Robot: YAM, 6 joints.
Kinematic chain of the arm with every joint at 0, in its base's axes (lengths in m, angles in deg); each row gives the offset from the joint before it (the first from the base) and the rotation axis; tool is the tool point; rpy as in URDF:
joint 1: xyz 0 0 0.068 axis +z
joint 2: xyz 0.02 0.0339 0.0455 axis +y
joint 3: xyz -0.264 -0.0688 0 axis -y
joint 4: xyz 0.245 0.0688 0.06 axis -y
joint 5: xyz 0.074 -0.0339 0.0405 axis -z
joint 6: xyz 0.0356 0 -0.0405 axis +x
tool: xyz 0 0 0 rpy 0 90 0
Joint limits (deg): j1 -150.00..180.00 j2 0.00..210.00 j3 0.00..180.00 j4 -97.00..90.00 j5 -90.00..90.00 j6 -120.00..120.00
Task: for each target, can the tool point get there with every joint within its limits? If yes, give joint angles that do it. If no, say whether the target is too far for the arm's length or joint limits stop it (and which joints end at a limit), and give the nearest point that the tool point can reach.
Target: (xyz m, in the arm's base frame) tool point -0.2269 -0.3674 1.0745
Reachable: no: too far | nearest point -0.1400 -0.2268 0.6887 | short by 0.420 m
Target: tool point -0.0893 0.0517 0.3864
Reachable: yes | joints 138.94 45.51 71.10 -72.20 -33.44 -2.06
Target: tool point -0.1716 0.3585 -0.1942
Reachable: yes | joints 119.53 183.85 117.13 -46.94 50.15 6.46
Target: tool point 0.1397 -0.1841 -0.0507
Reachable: yes | joints -55.71 133.09 30.70 25.50 -19.26 49.42
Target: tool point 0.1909 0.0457 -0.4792
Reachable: no: joint limits stop it (at a limit: joint 2) | nearest point 0.2021 0.0484 -0.3780 | short by 0.102 m
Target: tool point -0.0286 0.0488 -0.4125
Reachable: no: joint limits stop it (at a limit: joint 2) | nearest point -0.0455 0.0777 -0.3438 | short by 0.076 m
